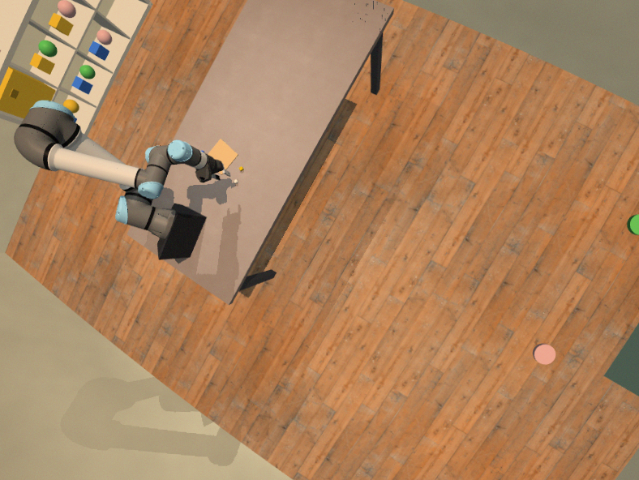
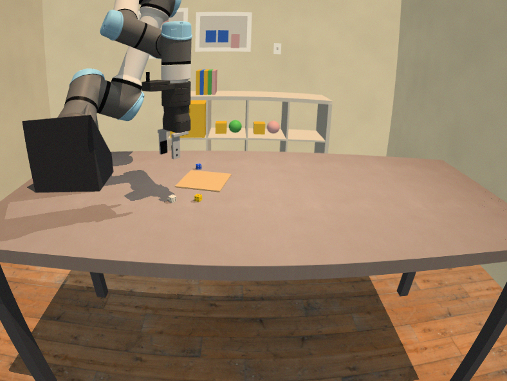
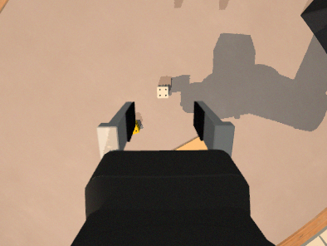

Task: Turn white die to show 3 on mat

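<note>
My hand is 14 cm above the white die. From my hand the other things lie so: yellow die: 14 cm below, 7 cm ahead; mat: 15 cm below, 14 cm to the left, 9 cm ahead; blue die: 25 cm to the left, 14 cm below, 7 cm ahead.
</note>
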